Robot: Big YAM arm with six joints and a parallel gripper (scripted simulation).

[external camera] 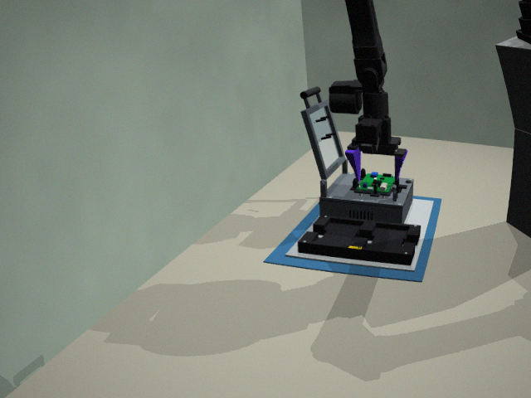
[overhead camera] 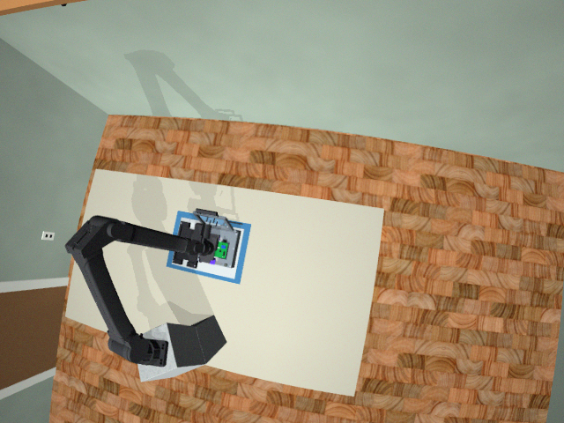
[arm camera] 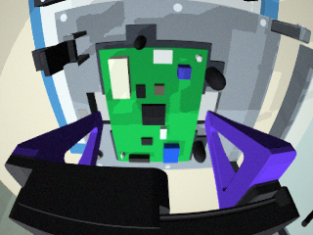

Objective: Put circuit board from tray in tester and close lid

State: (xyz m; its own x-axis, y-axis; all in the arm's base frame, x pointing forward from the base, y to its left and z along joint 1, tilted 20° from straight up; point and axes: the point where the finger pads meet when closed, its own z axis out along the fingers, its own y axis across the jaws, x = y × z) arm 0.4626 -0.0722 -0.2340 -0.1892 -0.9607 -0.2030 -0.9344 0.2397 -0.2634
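My hand is 1 cm above the green circuit board. The rest, counted from my hand: tester: 4 cm ahead, 3 cm to the left, 3 cm above; then tester lid: 12 cm ahead, 10 cm above, 2 cm to the right; then tester plate: 1 cm to the left, 1 cm below, 1 cm ahead.
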